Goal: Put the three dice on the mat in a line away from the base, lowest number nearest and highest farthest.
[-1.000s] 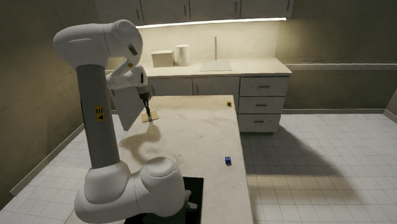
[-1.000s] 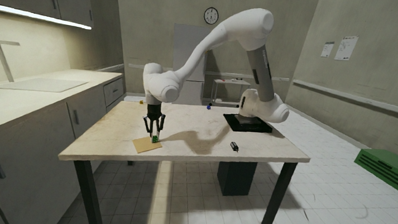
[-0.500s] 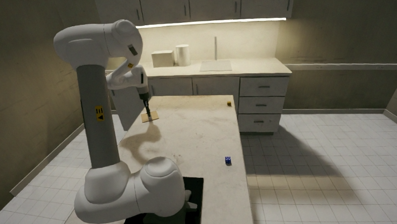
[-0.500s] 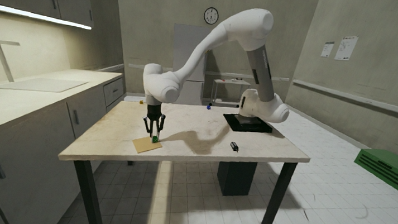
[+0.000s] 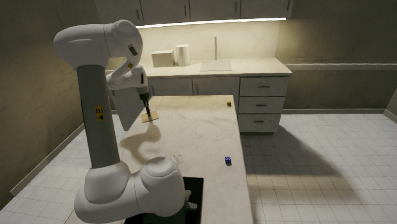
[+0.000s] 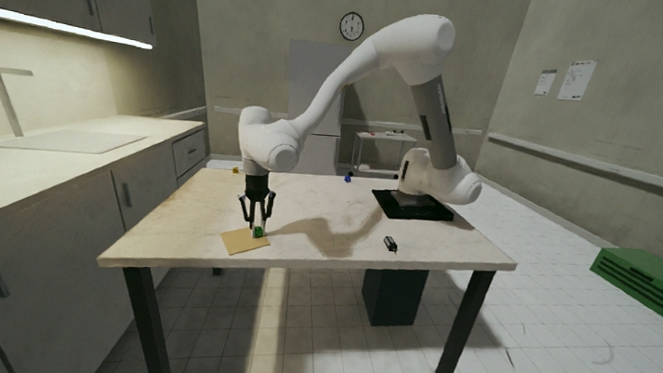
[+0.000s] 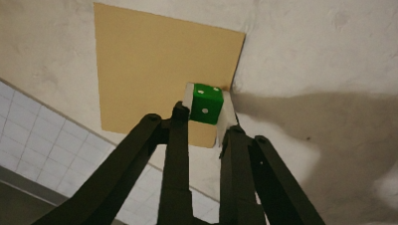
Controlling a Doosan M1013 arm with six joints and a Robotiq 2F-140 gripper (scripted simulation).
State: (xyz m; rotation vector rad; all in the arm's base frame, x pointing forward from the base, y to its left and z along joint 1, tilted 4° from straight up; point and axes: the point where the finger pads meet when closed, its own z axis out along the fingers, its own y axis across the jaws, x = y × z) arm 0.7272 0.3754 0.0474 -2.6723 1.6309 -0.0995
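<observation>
Right now the green die is 20 mm below my hand. The rest, counted from my hand: yellow die (660 mm to the right, 260 mm ahead, 20 mm below); tan mat (40 mm below, 40 mm ahead, 20 mm to the left); blue die (640 mm to the right, 420 mm behind, 20 mm below).
</observation>
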